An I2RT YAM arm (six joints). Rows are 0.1 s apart.
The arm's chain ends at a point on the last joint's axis. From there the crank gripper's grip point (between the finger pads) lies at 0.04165 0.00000 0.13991 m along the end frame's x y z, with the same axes.
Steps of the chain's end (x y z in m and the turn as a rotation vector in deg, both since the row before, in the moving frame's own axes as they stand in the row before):
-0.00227, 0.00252, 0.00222, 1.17, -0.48, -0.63
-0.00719, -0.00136, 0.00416, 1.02, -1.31, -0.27
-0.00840, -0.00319, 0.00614, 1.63, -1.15, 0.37
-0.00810, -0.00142, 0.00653, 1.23, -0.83, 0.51
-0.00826, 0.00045, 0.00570, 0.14, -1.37, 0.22
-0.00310, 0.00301, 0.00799, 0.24, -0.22, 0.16
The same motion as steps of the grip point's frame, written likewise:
-0.00346, -0.00079, 0.00253, 1.17, -0.48, -0.63
-0.01041, -0.00405, 0.00505, 1.02, -1.31, -0.27
-0.01120, -0.00692, 0.00689, 1.63, -1.15, 0.37
-0.01012, -0.00407, 0.00709, 1.23, -0.83, 0.51
-0.01162, 0.00026, 0.00666, 0.14, -1.37, 0.22
-0.00364, 0.00254, 0.00815, 0.24, -0.22, 0.16

